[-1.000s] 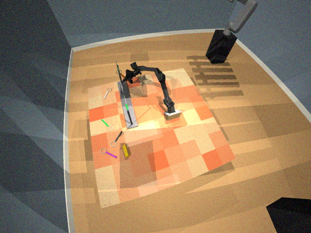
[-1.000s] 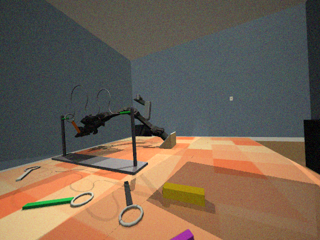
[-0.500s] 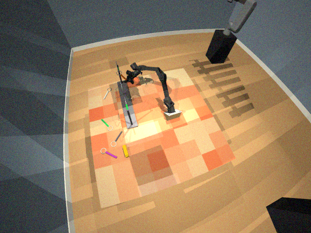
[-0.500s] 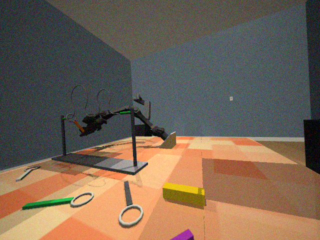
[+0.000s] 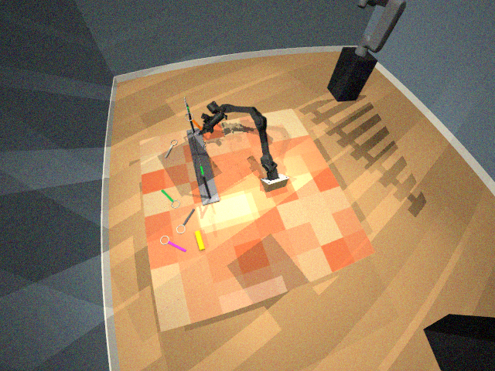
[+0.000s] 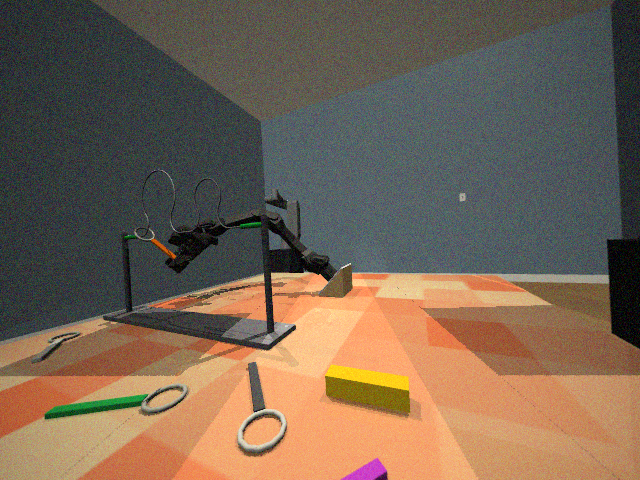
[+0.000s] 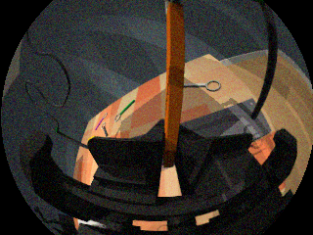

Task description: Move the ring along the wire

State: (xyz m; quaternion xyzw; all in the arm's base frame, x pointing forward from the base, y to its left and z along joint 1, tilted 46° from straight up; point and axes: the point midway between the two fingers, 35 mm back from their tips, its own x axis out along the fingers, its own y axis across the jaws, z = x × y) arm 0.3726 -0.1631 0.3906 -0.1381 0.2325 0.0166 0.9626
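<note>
Now: the ring with orange handle 8 cm above my gripper tip, 5 cm to the right of it and 1 cm ahead of it. The rest, counted from my gripper tip: yellow block: 66 cm to the left, 15 cm below, 11 cm ahead.
</note>
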